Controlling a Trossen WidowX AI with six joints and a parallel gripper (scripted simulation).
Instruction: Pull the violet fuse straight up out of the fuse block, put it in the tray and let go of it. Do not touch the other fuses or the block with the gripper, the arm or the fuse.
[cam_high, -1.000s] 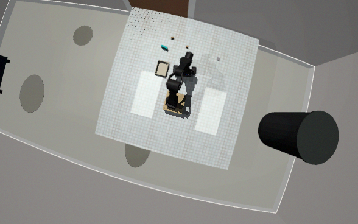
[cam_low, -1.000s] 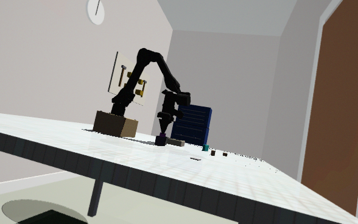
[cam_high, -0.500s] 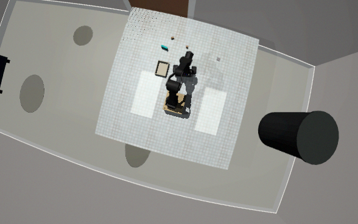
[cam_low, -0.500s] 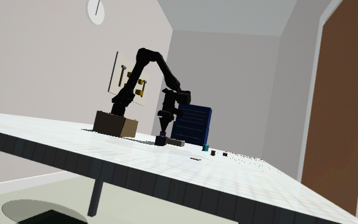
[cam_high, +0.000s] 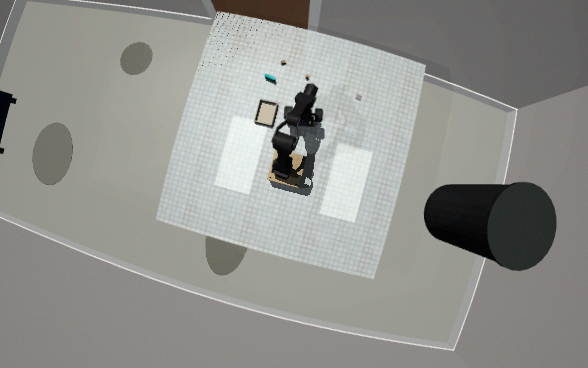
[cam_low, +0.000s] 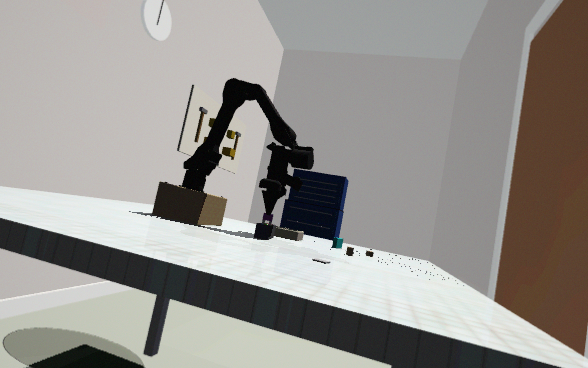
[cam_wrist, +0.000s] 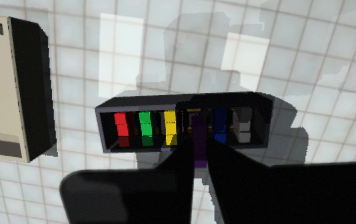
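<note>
Now: the yellow fuse 10 mm behind my gripper tip, 20 mm to the left of it and 40 mm below it. Also, from my gripper tip: blue fuse (10 mm ahead, 20 mm to the right, 40 mm below); green fuse (10 mm behind, 40 mm to the left, 40 mm below); violet fuse (10 mm below).
</note>
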